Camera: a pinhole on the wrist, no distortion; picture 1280 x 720 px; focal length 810.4 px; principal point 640.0 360.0 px. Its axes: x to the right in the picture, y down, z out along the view. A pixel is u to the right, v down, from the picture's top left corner.
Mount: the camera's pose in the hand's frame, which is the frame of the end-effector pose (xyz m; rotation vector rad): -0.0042 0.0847 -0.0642 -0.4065 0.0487 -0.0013
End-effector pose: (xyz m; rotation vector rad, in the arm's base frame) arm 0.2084 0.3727 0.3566 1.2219 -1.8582 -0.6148
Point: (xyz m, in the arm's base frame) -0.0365 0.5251 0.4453
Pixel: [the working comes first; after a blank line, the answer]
In the camera's frame: -0.0647 0.0730 0.2613

439 586
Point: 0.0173 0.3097 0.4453
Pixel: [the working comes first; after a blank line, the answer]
In the camera's frame: 0.1233 -0.0208 0.1896

1167 271
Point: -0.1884 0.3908 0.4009
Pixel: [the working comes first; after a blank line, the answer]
In the camera's frame: 0.0650 0.0008 0.4064

770 362
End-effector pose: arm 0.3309 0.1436 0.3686 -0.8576 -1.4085 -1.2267
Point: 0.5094 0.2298 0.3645
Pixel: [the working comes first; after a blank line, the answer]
In the camera's frame: -0.0528 0.0534 0.1341

321 683
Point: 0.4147 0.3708 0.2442
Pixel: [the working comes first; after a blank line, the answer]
In the camera's frame: -0.1712 -0.0850 0.2348

49 67
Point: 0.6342 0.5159 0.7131
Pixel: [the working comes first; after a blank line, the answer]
In the camera's frame: 0.2127 0.1864 0.4958

988 665
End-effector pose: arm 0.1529 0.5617 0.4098 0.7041 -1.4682 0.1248
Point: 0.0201 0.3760 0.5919
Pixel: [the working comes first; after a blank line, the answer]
In the camera's frame: 0.2069 -0.1997 0.2101

outside the picture
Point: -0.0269 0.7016 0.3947
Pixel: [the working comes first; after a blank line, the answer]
In the camera's frame: -0.0893 0.0417 0.1765

230 551
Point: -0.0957 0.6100 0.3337
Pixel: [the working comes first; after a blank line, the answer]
In the camera's frame: -0.1291 -0.0572 0.2505

222 175
